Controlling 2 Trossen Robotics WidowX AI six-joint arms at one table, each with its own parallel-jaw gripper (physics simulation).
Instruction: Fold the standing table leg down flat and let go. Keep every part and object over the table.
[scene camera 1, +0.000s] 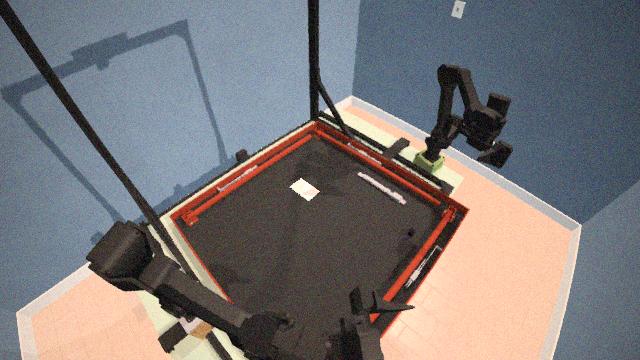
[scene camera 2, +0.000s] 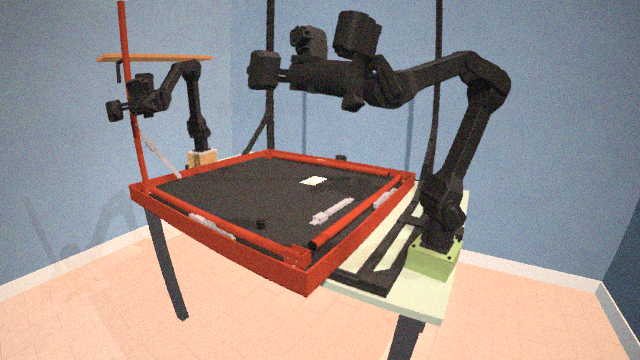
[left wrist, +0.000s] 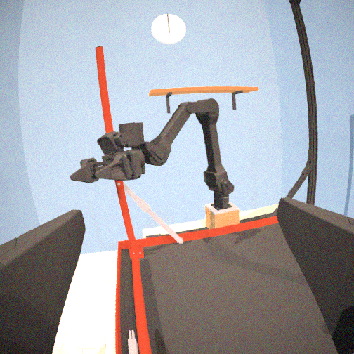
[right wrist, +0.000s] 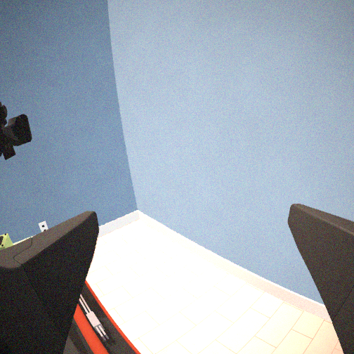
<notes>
In view: my left gripper (scene camera 2: 266, 71), my right gripper (scene camera 1: 421, 335) and a red table leg (left wrist: 100, 64).
My left gripper shows as well in scene camera 1 (scene camera 1: 462, 148) and in the left wrist view (left wrist: 182, 215). My right gripper is seen too in scene camera 2 (scene camera 2: 127, 107), in the left wrist view (left wrist: 81, 176) and in the right wrist view (right wrist: 196, 219).
</notes>
